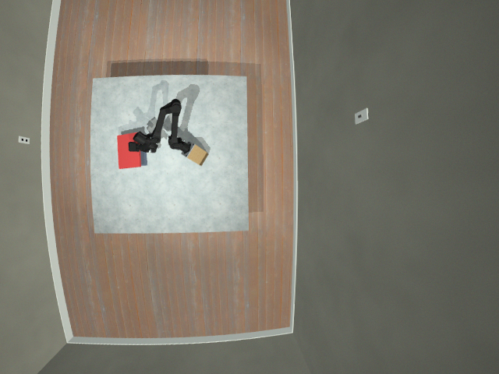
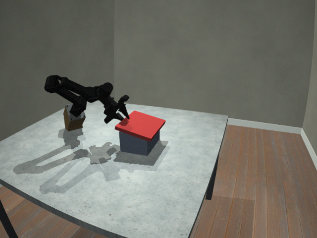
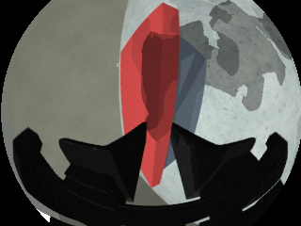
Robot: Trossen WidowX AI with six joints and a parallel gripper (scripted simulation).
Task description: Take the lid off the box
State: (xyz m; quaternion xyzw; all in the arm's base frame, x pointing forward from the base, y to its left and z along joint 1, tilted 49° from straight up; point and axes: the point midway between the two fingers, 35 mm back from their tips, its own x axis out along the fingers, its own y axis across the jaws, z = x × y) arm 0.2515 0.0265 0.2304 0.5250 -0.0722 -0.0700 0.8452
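Right now my hand is 100 mm short of the red lid, 30 mm to the left of it and 30 mm above it. Round my hand: storage box 90 mm ahead, 20 mm to the right, 100 mm below.
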